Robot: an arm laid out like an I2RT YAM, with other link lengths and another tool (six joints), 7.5 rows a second.
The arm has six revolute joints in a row. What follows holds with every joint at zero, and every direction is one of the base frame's.
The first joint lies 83 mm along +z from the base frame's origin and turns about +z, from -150 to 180 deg.
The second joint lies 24.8 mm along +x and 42 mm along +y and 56.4 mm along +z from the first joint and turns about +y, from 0 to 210 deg.
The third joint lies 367 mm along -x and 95.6 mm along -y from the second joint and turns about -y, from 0 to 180 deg.
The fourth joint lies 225.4 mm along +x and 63.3 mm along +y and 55.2 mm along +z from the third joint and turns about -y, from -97 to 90 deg.
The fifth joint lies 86.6 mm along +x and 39.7 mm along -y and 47.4 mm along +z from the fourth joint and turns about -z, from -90 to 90 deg.
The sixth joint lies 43.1 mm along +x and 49 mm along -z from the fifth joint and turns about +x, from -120 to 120 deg.
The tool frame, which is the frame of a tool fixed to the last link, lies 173 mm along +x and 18 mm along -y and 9 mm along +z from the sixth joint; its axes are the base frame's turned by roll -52.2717, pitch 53.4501 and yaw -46.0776 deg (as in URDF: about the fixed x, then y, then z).
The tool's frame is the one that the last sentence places.
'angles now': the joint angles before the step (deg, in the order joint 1, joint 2, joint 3, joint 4, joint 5, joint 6). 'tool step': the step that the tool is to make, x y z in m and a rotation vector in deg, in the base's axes. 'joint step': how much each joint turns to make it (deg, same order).
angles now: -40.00 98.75 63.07 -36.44 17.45 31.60
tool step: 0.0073 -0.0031 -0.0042 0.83 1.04 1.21
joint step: 0.21 1.87 1.76 -0.91 -0.27 -1.01
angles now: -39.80 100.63 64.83 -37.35 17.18 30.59
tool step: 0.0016 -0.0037 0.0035 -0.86 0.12 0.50
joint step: 0.02 -0.05 0.38 0.24 0.56 -0.70
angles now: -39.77 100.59 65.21 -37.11 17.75 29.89
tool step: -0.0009 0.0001 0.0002 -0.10 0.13 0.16
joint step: -0.02 -0.13 -0.18 0.08 0.10 -0.23
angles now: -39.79 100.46 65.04 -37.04 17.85 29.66
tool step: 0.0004 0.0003 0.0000 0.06 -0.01 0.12
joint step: 0.03 0.00 0.03 -0.04 -0.08 -0.07
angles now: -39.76 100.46 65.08 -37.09 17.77 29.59
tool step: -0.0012 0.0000 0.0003 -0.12 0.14 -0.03
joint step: -0.02 -0.11 -0.13 0.00 0.18 -0.05
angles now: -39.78 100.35 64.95 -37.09 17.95 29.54
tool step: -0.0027 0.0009 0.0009 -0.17 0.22 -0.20
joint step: 0.01 -0.33 -0.27 -0.16 0.32 0.13
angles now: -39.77 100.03 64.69 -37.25 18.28 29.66
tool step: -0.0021 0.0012 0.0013 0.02 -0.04 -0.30
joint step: -0.04 -0.36 -0.10 -0.33 0.04 0.27
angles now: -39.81 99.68 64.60 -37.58 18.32 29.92
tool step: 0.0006 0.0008 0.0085 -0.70 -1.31 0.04
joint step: -0.01 -1.43 -0.01 0.03 -0.30 0.05
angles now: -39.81 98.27 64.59 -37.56 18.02 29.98
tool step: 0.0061 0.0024 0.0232 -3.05 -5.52 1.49
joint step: -0.01 -4.98 -2.32 3.83 -1.67 -0.99
